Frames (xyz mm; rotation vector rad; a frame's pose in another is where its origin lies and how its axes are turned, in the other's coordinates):
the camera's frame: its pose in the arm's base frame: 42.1 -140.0 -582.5 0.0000 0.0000 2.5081
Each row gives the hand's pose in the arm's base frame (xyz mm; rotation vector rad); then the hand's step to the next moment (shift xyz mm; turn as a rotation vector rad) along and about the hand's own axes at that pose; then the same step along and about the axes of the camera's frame.
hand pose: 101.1 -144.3 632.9 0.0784 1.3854 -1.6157
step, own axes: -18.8 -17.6 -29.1 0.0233 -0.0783 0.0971
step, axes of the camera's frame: 32.6 -16.0 13.7 -0.0460 0.0899 0.0769
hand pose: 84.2 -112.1 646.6 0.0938 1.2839 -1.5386
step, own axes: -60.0 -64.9 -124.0 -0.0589 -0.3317 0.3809
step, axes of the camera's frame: 142.6 -44.8 29.0 -0.1608 0.2501 0.4125
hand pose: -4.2 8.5 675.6 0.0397 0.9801 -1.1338
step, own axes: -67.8 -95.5 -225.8 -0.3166 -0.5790 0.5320
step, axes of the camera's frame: 246.6 38.5 -49.3 -0.0687 0.3164 0.7834
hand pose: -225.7 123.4 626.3 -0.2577 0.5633 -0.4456
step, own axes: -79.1 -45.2 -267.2 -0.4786 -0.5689 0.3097
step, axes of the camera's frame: 162.7 159.8 -166.4 0.1639 0.4127 0.6719
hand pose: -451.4 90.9 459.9 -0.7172 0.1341 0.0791
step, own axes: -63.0 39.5 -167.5 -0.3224 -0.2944 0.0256
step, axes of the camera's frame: 18.0 115.5 -141.1 0.1009 0.3380 0.2585
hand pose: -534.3 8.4 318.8 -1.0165 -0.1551 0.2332
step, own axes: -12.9 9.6 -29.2 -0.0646 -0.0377 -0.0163
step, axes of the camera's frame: -7.9 22.2 -23.6 0.0142 0.0718 0.0225
